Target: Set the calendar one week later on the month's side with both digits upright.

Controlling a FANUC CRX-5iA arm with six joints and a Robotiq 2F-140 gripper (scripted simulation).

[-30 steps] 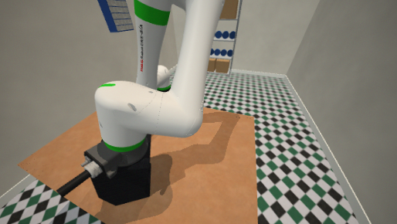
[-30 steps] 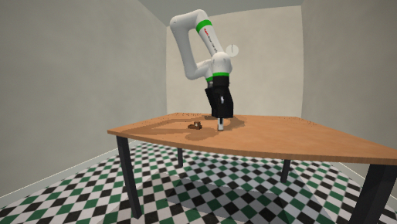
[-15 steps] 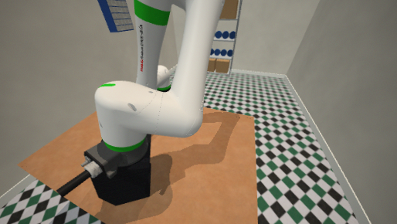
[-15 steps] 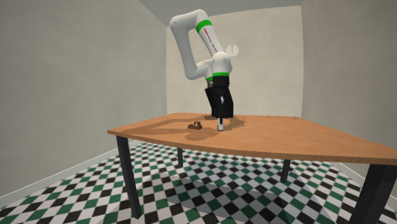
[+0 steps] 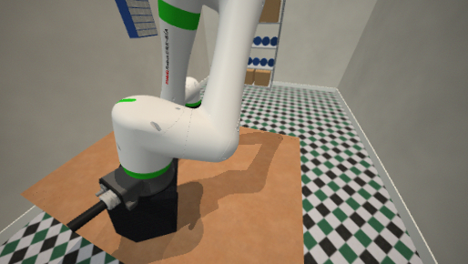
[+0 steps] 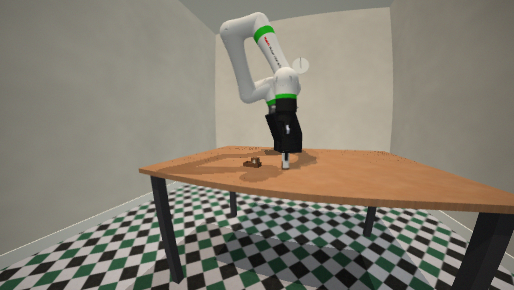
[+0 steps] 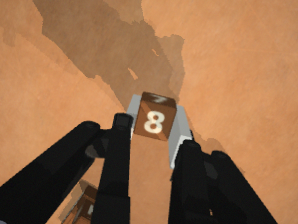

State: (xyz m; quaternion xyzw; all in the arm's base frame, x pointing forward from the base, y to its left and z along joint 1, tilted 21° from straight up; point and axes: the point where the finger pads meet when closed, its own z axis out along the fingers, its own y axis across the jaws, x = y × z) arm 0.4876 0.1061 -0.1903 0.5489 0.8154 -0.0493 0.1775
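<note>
The brown calendar tray is 1 cm ahead of my hand, 16 cm to the right of it and 3 cm below it. Also, from my hand: brown cube 3 cm below.
</note>
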